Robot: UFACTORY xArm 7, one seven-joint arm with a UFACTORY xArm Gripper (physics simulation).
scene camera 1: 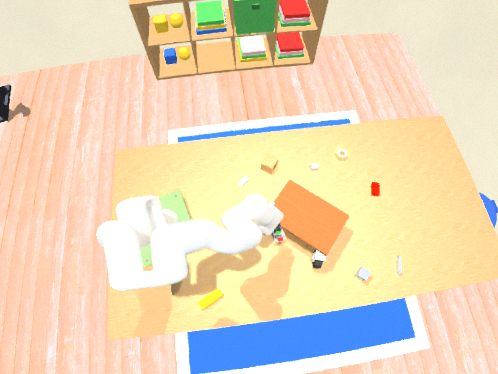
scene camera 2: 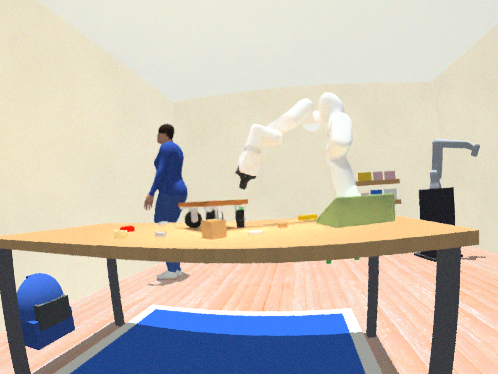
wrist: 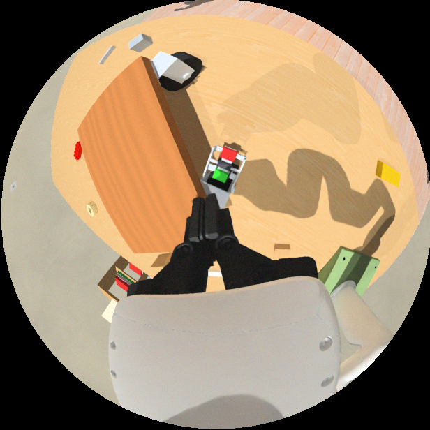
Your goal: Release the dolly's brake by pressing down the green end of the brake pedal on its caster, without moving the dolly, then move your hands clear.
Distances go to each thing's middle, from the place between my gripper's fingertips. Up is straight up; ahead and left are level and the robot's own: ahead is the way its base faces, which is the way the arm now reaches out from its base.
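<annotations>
The dolly (scene camera 1: 313, 220) is here, and my gripper is 140 mm short of it and 120 mm above it.
</annotations>
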